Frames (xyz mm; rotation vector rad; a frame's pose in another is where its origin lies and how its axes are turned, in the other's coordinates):
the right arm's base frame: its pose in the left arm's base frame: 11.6 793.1 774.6 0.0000 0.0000 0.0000
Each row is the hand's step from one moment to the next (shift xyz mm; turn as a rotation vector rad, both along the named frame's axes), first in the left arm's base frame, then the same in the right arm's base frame.
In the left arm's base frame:
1: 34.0 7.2 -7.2 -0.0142 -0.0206 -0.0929
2: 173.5 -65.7 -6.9 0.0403 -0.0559 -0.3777
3: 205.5 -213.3 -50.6 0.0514 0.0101 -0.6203
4: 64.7 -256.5 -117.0 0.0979 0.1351 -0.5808
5: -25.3 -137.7 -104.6 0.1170 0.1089 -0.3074
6: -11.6 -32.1 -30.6 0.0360 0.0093 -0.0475
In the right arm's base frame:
1: 34.0 7.2 -7.2 -0.0142 -0.0206 -0.0929
2: 173.5 -65.7 -6.9 0.0403 -0.0559 -0.3777
3: 205.5 -213.3 -50.6 0.0514 0.0101 -0.6203
4: 64.7 -256.5 -117.0 0.0979 0.1351 -0.5808
5: -25.3 -137.7 -104.6 0.1170 0.1089 -0.3074
6: -11.6 -32.1 -30.6 0.0360 0.0093 -0.0475

